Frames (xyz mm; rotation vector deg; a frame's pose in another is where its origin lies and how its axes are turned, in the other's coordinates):
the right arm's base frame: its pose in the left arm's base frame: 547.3 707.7 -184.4 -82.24 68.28 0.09
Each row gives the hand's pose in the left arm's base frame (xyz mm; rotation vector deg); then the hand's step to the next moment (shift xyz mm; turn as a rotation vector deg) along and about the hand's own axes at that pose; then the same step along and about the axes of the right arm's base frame.
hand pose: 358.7 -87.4 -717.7 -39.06 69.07 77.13
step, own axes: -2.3 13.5 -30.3 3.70 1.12 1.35
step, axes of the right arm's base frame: 9.4 9.2 -30.5 -0.76 3.52 1.95
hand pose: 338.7 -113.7 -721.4 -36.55 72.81 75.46
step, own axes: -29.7 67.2 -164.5 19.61 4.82 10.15
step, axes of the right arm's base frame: 39.5 31.2 -173.0 -4.95 17.66 13.20
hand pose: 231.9 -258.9 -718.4 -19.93 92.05 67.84
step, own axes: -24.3 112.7 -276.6 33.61 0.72 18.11
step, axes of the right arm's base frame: -31.8 54.9 -292.9 -1.51 28.69 25.16
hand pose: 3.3 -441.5 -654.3 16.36 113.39 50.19
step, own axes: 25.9 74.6 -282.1 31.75 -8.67 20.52
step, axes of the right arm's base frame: -157.1 56.9 -240.6 8.35 28.74 24.67
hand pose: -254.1 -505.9 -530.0 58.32 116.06 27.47
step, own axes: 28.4 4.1 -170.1 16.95 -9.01 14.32
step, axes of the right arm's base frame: -142.0 30.0 -93.3 9.35 17.90 12.88
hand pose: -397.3 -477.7 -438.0 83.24 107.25 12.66
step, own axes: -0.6 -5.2 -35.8 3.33 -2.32 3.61
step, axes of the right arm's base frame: -31.9 2.2 -16.9 2.68 4.00 2.52
